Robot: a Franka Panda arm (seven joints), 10 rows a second.
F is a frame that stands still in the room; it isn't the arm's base.
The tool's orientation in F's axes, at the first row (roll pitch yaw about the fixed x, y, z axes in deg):
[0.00, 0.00, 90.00]
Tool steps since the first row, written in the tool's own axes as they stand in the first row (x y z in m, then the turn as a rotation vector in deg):
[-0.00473, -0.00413, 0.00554, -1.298, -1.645, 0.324]
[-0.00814, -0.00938, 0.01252, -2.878, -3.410, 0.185]
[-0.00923, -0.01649, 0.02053, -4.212, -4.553, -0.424]
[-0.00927, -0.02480, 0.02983, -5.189, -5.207, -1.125]
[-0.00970, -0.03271, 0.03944, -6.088, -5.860, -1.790]
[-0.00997, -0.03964, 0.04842, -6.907, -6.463, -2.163]
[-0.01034, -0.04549, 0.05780, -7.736, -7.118, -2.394]
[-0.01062, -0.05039, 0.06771, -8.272, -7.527, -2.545]
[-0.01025, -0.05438, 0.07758, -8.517, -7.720, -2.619]
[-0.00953, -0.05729, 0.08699, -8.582, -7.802, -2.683]
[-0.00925, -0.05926, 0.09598, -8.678, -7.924, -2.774]
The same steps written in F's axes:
[0.00413, -0.00473, 0.00554, 1.645, -1.298, 0.324]
[0.00938, -0.00814, 0.01252, 3.410, -2.878, 0.185]
[0.01649, -0.00923, 0.02053, 4.553, -4.212, -0.424]
[0.02480, -0.00927, 0.02983, 5.207, -5.189, -1.125]
[0.03271, -0.00970, 0.03944, 5.860, -6.088, -1.790]
[0.03964, -0.00997, 0.04842, 6.463, -6.907, -2.163]
[0.04549, -0.01034, 0.05780, 7.118, -7.736, -2.394]
[0.05039, -0.01062, 0.06771, 7.527, -8.272, -2.545]
[0.05438, -0.01025, 0.07758, 7.720, -8.517, -2.619]
[0.05729, -0.00953, 0.08699, 7.802, -8.582, -2.683]
[0.05926, -0.00925, 0.09598, 7.924, -8.678, -2.774]

